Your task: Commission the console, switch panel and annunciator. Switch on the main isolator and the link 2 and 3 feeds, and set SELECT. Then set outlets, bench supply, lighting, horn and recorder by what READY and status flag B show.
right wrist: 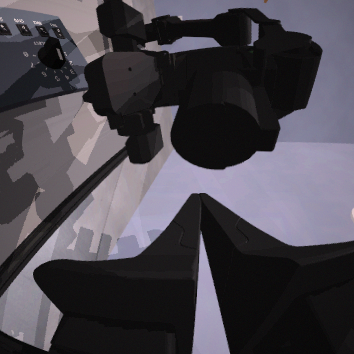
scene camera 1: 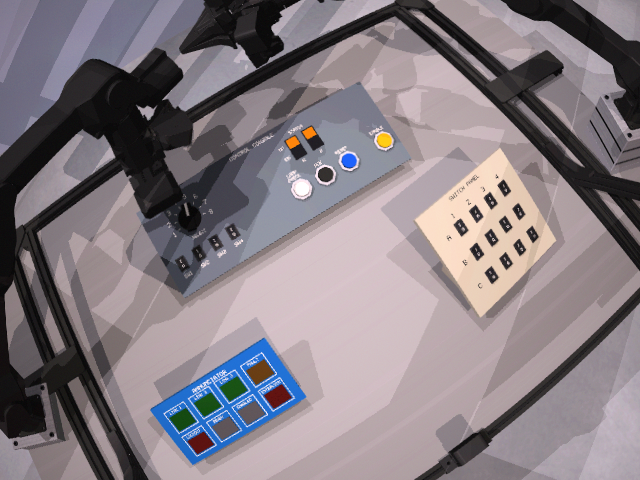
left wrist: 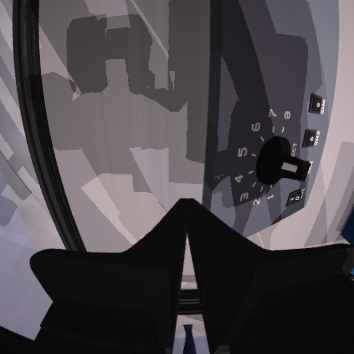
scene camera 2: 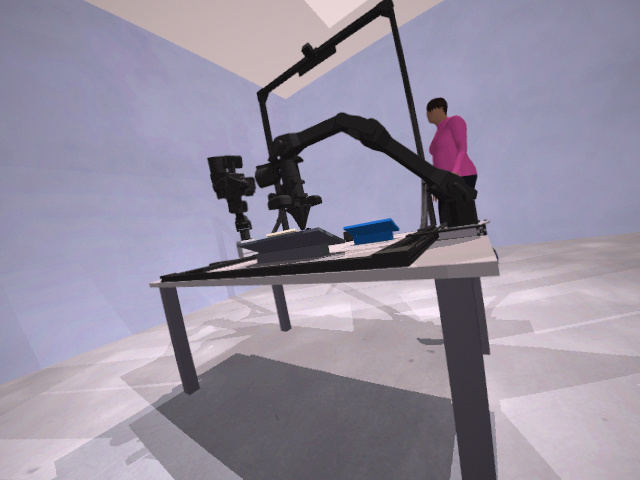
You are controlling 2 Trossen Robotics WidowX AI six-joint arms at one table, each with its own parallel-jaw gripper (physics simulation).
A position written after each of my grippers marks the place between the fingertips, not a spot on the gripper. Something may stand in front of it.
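There is a rotary SELECT knob [left wrist: 274,160] that I can see. My left gripper [scene camera 1: 157,189] shows again at [scene camera 2: 303,230], at [left wrist: 185,204] and at [right wrist: 84,97]; it is shut and holds nothing. My right gripper [scene camera 1: 180,51], which I also find at [scene camera 2: 248,184] and at [right wrist: 197,199], is shut as well, and it too is empty, holding nothing.
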